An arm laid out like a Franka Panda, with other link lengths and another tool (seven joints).
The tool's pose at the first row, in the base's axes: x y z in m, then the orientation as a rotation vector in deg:
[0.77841, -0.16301, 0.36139, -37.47, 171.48, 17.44]
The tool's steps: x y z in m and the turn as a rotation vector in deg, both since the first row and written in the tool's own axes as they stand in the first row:
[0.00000, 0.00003, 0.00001, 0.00, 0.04, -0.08]
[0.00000, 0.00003, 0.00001, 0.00, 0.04, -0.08]
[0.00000, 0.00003, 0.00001, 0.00, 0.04, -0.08]
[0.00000, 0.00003, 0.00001, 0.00, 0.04, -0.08]
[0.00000, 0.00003, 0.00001, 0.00, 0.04, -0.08]
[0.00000, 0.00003, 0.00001, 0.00, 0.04, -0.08]
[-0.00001, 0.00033, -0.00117, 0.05, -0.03, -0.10]
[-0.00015, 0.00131, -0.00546, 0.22, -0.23, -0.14]
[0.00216, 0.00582, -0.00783, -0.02, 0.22, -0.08]
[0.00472, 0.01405, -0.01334, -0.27, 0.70, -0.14]
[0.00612, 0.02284, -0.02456, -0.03, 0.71, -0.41]
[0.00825, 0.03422, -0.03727, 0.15, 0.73, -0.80]
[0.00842, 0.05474, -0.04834, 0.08, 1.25, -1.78]
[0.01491, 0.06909, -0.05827, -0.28, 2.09, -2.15]
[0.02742, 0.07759, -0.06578, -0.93, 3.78, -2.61]
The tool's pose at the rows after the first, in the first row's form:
[0.77840, -0.16298, 0.36139, -37.60, 171.48, 17.43]
[0.77840, -0.16298, 0.36139, -37.60, 171.48, 17.43]
[0.77840, -0.16298, 0.36139, -37.60, 171.48, 17.43]
[0.77840, -0.16298, 0.36139, -37.60, 171.48, 17.43]
[0.77840, -0.16298, 0.36139, -37.60, 171.48, 17.43]
[0.77840, -0.16298, 0.36139, -37.60, 171.48, 17.43]
[0.77826, -0.16295, 0.36259, -37.60, 171.41, 17.37]
[0.77789, -0.16290, 0.36698, -37.58, 171.19, 17.15]
[0.77386, -0.16031, 0.36987, -37.67, 171.66, 17.41]
[0.76798, -0.15516, 0.37647, -37.95, 172.10, 17.68]
[0.76281, -0.15021, 0.38887, -38.33, 171.98, 17.29]
[0.75587, -0.14355, 0.40312, -38.89, 171.82, 16.99]
[0.74691, -0.12763, 0.41760, -40.54, 171.89, 16.92]
[0.73481, -0.11953, 0.42921, -41.43, 172.53, 17.24]
[0.71975, -0.11859, 0.43679, 42.80, -173.92, -17.80]

